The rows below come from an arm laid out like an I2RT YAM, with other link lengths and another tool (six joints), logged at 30 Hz.
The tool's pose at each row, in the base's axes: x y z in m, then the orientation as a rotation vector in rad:
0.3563, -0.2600, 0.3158, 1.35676, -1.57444, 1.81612
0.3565, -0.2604, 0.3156, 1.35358, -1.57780, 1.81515
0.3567, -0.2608, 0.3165, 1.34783, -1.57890, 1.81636
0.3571, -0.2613, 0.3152, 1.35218, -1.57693, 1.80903
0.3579, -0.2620, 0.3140, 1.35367, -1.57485, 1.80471
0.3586, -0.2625, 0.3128, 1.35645, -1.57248, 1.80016
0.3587, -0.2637, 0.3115, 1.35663, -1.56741, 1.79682
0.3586, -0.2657, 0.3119, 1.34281, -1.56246, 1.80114
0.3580, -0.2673, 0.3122, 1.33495, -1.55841, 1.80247
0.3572, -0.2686, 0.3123, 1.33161, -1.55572, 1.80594
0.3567, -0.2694, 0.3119, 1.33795, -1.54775, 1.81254
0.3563, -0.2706, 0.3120, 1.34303, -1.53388, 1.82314
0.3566, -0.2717, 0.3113, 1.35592, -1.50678, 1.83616
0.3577, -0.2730, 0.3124, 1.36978, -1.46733, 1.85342
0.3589, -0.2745, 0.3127, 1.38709, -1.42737, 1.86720
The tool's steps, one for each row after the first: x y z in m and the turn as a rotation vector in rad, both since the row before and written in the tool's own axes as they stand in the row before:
-0.0001, 0.0001, 0.0005, -0.00248, 0.00081, 0.00213
0.0008, -0.0005, 0.0004, -0.00139, 0.00360, 0.00205
-0.0011, 0.0005, 0.0007, -0.00305, -0.00235, -0.00558
-0.0012, 0.0002, 0.0011, -0.00197, -0.00026, -0.00377
-0.0012, 0.0002, 0.0009, -0.00161, -0.00105, -0.00424
-0.0008, 0.0010, 0.0013, -0.00111, 0.00193, -0.00511
0.0010, 0.0005, 0.0017, -0.00084, 0.01189, 0.00061
0.0010, 0.0008, 0.0012, -0.00095, 0.00726, -0.00103
0.0008, 0.0010, 0.0009, 0.00178, 0.00356, 0.00043
0.0001, 0.0008, 0.0006, 0.00849, -0.00095, -0.00263
0.0006, 0.0006, 0.0009, 0.01212, 0.00246, -0.00426
-0.0004, 0.0005, 0.0012, 0.01966, 0.00237, -0.01252
0.0008, -0.0010, 0.0016, 0.02604, 0.00655, -0.01826
0.0001, -0.0005, 0.0019, 0.02545, 0.00383, -0.02036

